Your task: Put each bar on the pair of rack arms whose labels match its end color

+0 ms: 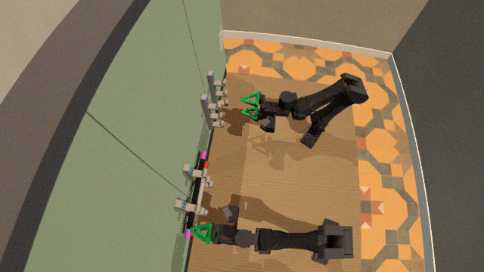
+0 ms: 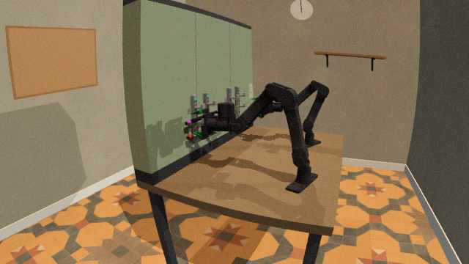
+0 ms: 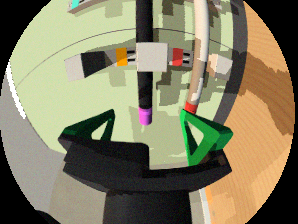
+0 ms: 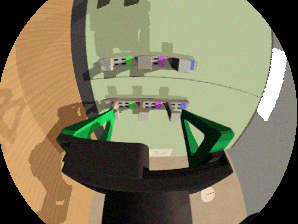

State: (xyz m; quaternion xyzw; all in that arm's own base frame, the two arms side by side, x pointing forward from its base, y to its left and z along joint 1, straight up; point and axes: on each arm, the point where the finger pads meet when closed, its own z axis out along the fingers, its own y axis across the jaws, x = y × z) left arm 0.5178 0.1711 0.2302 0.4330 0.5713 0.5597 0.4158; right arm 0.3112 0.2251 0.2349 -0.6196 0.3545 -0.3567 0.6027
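The bar is 140 mm to the right of my left hand and 10 mm ahead of it. Round my left hand: green wall panel (330 mm to the right, 190 mm above, 80 mm ahead).
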